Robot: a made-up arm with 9 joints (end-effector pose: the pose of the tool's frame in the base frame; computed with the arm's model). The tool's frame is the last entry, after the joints. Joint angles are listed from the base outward.
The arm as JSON. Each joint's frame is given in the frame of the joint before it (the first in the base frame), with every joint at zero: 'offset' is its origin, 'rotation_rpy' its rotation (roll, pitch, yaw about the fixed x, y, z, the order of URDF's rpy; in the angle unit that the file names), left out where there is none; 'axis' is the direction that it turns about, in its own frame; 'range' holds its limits. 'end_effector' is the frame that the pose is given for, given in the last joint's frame.
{
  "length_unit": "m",
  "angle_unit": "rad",
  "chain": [
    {
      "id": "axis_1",
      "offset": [
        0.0,
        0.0,
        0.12
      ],
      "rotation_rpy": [
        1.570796,
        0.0,
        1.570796
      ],
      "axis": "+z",
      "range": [
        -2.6,
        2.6
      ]
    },
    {
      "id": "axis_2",
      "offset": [
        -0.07,
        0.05,
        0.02
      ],
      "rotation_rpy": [
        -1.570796,
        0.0,
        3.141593
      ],
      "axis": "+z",
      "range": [
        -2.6,
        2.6
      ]
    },
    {
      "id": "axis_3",
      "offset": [
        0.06,
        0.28,
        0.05
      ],
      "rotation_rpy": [
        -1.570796,
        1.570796,
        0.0
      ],
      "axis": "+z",
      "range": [
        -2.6,
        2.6
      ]
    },
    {
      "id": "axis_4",
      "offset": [
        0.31,
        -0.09,
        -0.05
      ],
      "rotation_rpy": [
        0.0,
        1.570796,
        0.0
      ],
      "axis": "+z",
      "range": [
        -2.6,
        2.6
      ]
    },
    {
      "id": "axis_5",
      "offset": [
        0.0,
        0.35,
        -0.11
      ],
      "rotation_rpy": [
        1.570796,
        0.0,
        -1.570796
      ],
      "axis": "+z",
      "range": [
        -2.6,
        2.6
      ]
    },
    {
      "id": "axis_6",
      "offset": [
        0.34,
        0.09,
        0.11
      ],
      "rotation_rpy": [
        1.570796,
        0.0,
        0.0
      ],
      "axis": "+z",
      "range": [
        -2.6,
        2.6
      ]
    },
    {
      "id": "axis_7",
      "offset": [
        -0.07,
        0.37,
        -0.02
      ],
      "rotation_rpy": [
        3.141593,
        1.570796,
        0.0
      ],
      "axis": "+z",
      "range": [
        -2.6,
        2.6
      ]
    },
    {
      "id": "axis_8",
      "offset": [
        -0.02,
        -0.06,
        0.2
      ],
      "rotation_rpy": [
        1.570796,
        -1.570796,
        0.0
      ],
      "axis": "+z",
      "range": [
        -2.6,
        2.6
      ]
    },
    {
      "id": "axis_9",
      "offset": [
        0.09,
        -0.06,
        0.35
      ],
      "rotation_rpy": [
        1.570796,
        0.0,
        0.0
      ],
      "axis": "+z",
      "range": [
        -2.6,
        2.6
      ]
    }
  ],
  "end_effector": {
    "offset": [
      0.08,
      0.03,
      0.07
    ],
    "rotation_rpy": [
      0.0,
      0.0,
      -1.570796
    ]
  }
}
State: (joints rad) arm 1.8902 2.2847 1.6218 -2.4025 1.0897 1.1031 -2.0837 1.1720 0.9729
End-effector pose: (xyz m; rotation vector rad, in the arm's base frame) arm 0.3395 -0.3223 0.1680 1.0395 0.3523 -1.1780
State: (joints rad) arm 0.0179 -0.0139 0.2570 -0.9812 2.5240 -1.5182 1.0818 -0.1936 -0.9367
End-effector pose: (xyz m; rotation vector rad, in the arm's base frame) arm 0.5072 0.9426 0.0867 1.7501 -1.7133 0.4056
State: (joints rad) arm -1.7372 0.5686 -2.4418 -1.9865 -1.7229 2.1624 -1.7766 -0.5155 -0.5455
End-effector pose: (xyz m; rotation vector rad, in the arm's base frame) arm 0.4534 -0.5980 0.0067 -0.1892 -1.1809 2.3931
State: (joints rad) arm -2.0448 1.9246 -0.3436 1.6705 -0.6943 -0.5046 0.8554 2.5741 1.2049
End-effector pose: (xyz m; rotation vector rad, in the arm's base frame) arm -1.0364 -0.2531 0.0597 1.4352 -1.1728 0.1549
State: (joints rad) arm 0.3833 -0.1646 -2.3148 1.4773 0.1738 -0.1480 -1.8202 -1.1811 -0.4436
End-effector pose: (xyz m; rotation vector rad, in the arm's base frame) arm -0.4380 0.4589 -0.1620 -0.8503 1.4960 -0.1554
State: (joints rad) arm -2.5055 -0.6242 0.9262 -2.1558 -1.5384 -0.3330 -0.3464 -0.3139 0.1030
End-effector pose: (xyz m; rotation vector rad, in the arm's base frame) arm 0.2894 -0.7067 0.2691 -0.6309 -0.5792 2.2597
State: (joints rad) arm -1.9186 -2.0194 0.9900 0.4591 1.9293 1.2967 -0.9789 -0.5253 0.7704
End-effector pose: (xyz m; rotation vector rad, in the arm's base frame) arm 0.3704 0.0486 0.2781 -0.9249 0.8708 -1.7895
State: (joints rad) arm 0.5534 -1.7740 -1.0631 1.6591 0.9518 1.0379 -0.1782 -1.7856 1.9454
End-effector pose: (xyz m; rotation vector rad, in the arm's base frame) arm 0.3732 -0.4031 -0.7934 -1.3249 1.0201 0.1539
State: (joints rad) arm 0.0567 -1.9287 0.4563 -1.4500 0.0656 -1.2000 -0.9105 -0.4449 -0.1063
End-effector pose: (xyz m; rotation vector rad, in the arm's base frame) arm -0.1446 -1.0772 -0.0703 0.8063 -0.7220 1.8416
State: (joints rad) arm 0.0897 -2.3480 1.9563 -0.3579 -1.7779 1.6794 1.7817 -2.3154 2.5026
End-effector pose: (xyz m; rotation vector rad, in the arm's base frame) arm 0.0557 -0.3451 0.3377 1.8208 -0.5861 0.4746
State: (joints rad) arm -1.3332 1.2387 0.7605 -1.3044 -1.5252 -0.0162 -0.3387 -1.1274 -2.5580
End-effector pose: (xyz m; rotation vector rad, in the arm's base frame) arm 0.4537 -0.4452 -0.2660 1.6847 -1.0656 -0.4412
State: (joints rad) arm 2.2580 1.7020 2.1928 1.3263 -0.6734 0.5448 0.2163 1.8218 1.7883
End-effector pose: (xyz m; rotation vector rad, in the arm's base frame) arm 0.8738 -0.6152 0.6615 -0.0801 -0.1126 -1.8439
